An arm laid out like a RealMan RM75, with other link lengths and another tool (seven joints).
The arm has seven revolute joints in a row. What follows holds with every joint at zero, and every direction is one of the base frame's. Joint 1 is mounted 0.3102 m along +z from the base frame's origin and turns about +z. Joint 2 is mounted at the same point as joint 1 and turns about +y. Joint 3 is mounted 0.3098 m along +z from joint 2 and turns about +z. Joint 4 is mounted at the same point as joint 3 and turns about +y. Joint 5 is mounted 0.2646 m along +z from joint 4 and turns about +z. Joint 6 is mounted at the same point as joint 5 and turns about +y. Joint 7 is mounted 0.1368 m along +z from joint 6 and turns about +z. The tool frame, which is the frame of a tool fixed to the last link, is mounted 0.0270 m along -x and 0.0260 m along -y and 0.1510 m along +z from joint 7; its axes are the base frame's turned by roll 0.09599, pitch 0.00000 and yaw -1.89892 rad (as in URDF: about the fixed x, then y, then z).
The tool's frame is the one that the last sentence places.
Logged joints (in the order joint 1, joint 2, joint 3, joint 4, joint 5, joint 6, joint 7), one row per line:
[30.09, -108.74, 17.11, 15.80, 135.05, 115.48, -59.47]
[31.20, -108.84, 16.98, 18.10, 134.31, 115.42, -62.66]
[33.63, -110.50, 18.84, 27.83, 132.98, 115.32, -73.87]
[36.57, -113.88, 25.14, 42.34, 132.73, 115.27, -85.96]
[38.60, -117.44, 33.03, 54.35, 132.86, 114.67, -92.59]
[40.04, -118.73, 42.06, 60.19, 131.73, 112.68, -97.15]
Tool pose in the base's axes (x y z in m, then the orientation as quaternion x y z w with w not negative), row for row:
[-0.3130, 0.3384, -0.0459, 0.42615, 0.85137, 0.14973, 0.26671]
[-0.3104, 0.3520, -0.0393, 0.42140, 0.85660, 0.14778, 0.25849]
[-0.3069, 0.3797, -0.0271, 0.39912, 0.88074, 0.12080, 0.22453]
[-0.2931, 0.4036, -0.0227, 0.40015, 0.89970, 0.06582, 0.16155]
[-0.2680, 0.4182, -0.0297, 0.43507, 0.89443, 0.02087, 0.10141]
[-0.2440, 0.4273, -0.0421, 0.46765, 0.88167, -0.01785, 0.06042]
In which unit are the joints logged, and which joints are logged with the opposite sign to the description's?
The joints are logged in degrees. Opposite sign: joint 1.
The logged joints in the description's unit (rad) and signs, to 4 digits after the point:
[-0.5252, -1.8979, 0.2986, 0.2758, 2.3571, 2.0155, -1.0379]
[-0.5445, -1.8996, 0.2964, 0.3159, 2.3442, 2.0145, -1.0936]
[-0.5870, -1.9286, 0.3288, 0.4857, 2.3209, 2.0127, -1.2893]
[-0.6383, -1.9876, 0.4388, 0.7390, 2.3166, 2.0118, -1.5003]
[-0.6737, -2.0497, 0.5765, 0.9486, 2.3188, 2.0014, -1.6160]
[-0.6988, -2.0722, 0.7341, 1.0505, 2.2991, 1.9666, -1.6956]

